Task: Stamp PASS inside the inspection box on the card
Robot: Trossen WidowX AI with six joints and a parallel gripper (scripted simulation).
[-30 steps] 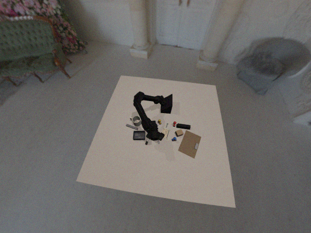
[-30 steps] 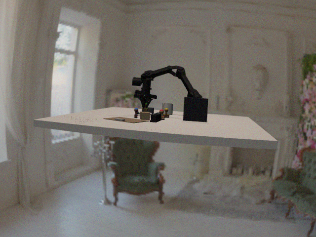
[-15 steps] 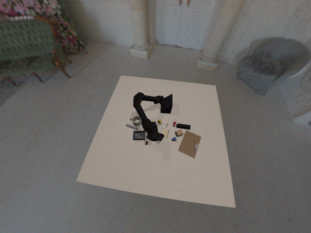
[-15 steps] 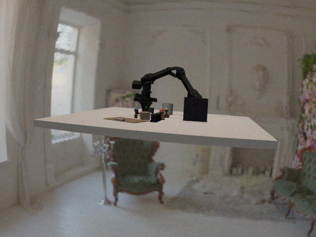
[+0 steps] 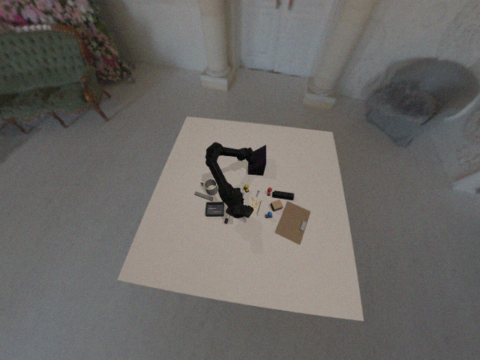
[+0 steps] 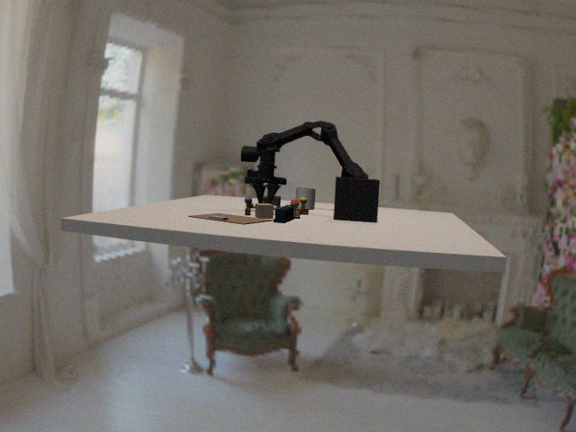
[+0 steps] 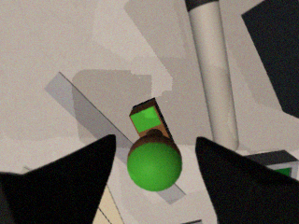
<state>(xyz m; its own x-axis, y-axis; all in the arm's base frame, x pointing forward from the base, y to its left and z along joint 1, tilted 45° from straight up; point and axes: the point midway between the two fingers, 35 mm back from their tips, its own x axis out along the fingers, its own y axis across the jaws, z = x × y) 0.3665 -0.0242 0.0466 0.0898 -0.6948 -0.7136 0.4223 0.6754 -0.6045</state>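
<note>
My gripper tip is 10 mm above the green-knobbed stamp. From my gripper tip the other things lie so: pen: 50 mm ahead, 60 mm to the right, 20 mm below; grey ruler: 10 mm behind, 30 mm to the left, 30 mm below; green ink pad: 100 mm behind, 50 mm to the right, 20 mm below.
</note>
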